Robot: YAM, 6 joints.
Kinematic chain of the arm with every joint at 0, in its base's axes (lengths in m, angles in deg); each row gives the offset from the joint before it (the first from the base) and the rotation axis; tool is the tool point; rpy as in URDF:
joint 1: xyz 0 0 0.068 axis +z
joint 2: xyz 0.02 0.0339 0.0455 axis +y
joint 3: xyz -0.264 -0.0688 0 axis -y
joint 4: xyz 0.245 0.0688 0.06 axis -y
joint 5: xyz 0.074 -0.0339 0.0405 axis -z
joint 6: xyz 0.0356 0 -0.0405 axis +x
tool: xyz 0 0 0 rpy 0 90 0
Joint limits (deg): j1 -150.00..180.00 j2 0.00..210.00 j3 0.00..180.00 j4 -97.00..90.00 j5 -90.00..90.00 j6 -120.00..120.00
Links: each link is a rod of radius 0.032 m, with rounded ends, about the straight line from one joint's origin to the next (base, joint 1, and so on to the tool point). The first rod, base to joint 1, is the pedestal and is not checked.
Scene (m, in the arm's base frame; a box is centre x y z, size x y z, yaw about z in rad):
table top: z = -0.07
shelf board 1: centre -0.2 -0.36 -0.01 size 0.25 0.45 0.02 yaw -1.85
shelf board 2: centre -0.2 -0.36 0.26 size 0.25 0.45 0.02 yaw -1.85
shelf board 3: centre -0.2 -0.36 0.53 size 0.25 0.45 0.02 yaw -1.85
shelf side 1: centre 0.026 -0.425 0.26 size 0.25 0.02 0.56 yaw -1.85
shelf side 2: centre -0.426 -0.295 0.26 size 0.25 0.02 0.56 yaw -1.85
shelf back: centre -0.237 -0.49 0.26 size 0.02 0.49 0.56 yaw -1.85
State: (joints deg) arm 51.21 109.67 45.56 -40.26 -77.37 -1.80
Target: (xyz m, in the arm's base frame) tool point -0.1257 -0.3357 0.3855
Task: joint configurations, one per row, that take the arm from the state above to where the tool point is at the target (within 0.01 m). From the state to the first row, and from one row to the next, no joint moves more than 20 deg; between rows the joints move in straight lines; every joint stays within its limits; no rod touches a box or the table.
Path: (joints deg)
1: 35.69 97.39 39.79 -41.97 -80.53 -7.53
2: 20.17 85.11 34.01 -43.68 -83.69 -13.26
3: 4.65 72.83 28.24 -45.39 -86.84 -18.98
4: -10.87 60.55 22.46 -47.09 -90.00 -24.71
5: -29.94 60.09 29.75 -46.23 -87.25 -20.89
6: -49.02 59.63 37.03 -45.36 -84.49 -17.07
7: -68.09 59.17 44.31 -44.49 -81.74 -13.26
8: -87.16 58.71 51.60 -43.62 -78.98 -9.44
9: -106.23 58.24 58.88 -42.75 -76.23 -5.62
10: -125.31 57.78 66.17 -41.88 -73.47 -1.80
11: -120.61 75.36 78.19 -33.47 -72.17 -1.80
12: -115.91 92.94 90.21 -25.06 -70.88 -1.80

